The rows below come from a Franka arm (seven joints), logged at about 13 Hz.
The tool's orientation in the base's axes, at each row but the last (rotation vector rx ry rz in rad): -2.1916, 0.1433, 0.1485; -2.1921, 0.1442, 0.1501; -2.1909, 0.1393, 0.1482; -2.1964, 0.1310, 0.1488; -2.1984, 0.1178, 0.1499; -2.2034, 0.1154, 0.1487; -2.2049, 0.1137, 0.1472; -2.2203, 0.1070, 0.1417
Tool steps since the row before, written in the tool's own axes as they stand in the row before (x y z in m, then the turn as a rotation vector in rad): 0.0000, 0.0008, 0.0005, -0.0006, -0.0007, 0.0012; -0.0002, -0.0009, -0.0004, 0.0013, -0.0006, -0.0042; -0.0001, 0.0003, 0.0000, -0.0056, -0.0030, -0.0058; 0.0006, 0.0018, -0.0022, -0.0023, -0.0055, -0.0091; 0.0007, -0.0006, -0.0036, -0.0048, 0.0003, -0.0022; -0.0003, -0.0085, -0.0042, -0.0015, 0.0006, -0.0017; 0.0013, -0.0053, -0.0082, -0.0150, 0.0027, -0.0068; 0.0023, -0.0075, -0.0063, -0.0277, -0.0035, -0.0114
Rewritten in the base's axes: -0.0002, -0.0001, -0.0009, -0.0005, 0.0014, 0.0000; 0.0000, 0.0002, 0.0010, 0.0016, -0.0031, 0.0027; -0.0001, -0.0002, -0.0002, -0.0047, -0.0027, 0.0067; 0.0005, -0.0029, -0.0002, -0.0009, -0.0040, 0.0101; 0.0010, -0.0026, 0.0025, -0.0046, -0.0018, 0.0018; 0.0011, 0.0017, 0.0093, -0.0015, -0.0017, 0.0008; 0.0025, -0.0035, 0.0089, -0.0148, -0.0066, 0.0041; 0.0036, -0.0005, 0.0094, -0.0262, -0.0062, 0.0135
